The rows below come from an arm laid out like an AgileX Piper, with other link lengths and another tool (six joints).
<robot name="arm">
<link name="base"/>
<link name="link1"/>
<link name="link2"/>
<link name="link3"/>
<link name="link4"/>
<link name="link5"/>
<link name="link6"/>
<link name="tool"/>
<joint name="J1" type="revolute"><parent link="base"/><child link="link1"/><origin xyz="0.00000 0.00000 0.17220" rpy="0.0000 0.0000 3.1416"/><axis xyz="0 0 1"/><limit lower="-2.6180" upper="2.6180"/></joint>
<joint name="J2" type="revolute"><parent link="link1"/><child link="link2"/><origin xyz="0.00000 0.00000 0.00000" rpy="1.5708 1.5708 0.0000"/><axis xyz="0 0 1"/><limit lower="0.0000" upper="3.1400"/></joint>
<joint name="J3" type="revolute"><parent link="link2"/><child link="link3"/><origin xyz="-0.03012 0.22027 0.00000" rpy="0.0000 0.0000 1.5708"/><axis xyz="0 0 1"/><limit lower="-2.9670" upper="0.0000"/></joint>
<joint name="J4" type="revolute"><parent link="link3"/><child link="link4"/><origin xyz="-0.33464 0.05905 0.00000" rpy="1.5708 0.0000 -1.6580"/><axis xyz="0 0 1"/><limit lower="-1.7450" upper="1.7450"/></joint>
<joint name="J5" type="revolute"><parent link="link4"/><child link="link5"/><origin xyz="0.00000 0.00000 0.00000" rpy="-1.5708 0.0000 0.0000"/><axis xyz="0 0 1"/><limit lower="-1.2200" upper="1.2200"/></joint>
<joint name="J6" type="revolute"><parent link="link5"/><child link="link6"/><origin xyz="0.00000 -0.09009 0.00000" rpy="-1.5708 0.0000 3.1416"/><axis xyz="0 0 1"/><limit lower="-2.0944" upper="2.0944"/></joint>
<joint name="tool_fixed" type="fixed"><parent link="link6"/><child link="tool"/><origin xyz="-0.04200 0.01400 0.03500" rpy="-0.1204 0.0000 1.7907"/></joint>
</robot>
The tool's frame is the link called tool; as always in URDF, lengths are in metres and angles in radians.
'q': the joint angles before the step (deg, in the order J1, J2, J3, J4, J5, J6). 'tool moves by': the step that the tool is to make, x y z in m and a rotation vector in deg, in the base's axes. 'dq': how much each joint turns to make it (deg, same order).
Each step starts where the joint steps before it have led.
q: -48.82 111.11 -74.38 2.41 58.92 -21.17
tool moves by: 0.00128 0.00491 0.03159 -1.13 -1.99 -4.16
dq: 0.00 -4.97 0.42 0.76 2.23 3.89
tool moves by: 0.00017 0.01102 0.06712 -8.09 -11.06 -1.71
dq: 0.00 -14.94 5.09 3.33 -3.55 0.18
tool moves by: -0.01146 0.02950 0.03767 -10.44 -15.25 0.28
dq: 0.04 -19.75 13.97 7.15 -11.70 -4.42
